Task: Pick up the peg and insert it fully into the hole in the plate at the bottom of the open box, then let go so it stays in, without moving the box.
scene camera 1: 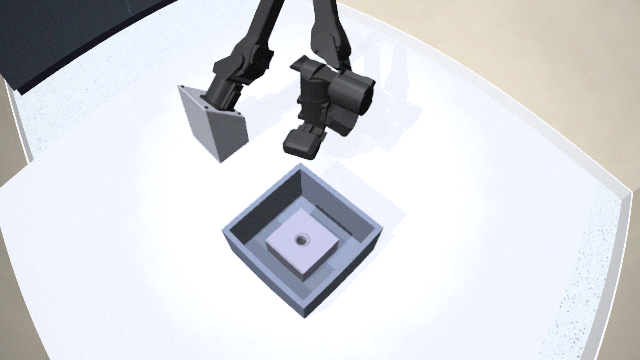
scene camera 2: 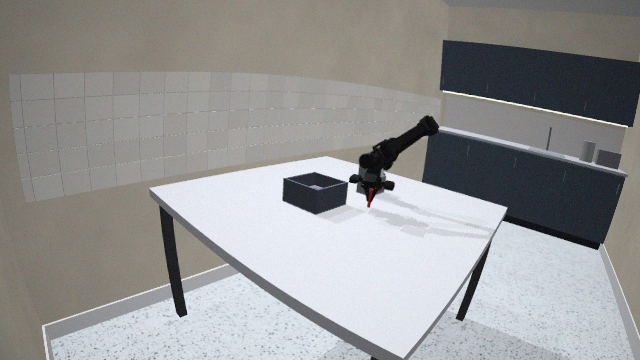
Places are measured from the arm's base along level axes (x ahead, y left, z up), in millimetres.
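Pixels of known places: gripper, fingertip midpoint: point(scene camera 2: 369, 201); arm's base, origin of the base link: point(scene camera 1: 216, 104).
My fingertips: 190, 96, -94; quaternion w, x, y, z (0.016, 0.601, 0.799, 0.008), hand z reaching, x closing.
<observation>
Ahead of a thing's pixels: the offset from my fingertips to its middle, as dx, dy, dz. "pt": to the spot under its first point. Level surfaces: height alone.
The red peg @[-13, -4, +13] point(scene camera 2: 369, 204) stands roughly upright beside the box, with its lower end at or close to the table top. It is hidden under the gripper in scene camera 1. My gripper point(scene camera 1: 309, 150) point(scene camera 2: 370, 197) points down with its fingers closed together around the peg; the fingertips are hidden in scene camera 1. The open box @[+118, -196, +21] point(scene camera 1: 264, 279) point(scene camera 2: 315, 197) is blue-grey and stands apart from the gripper. The pale square plate @[+118, -196, +7] point(scene camera 1: 285, 240) lies at its bottom, with a round hole @[pt +113, -188, +9] point(scene camera 1: 302, 240) at the middle that shows no peg in it.
The box's walls rise well above the plate on all four sides. The arm's grey wedge-shaped base point(scene camera 1: 212, 127) stands on the white table @[dz -28] point(scene camera 1: 150, 280) point(scene camera 2: 280, 240), beyond the box. Dark kitchen cabinets point(scene camera 2: 500, 175) stand past the table.
</observation>
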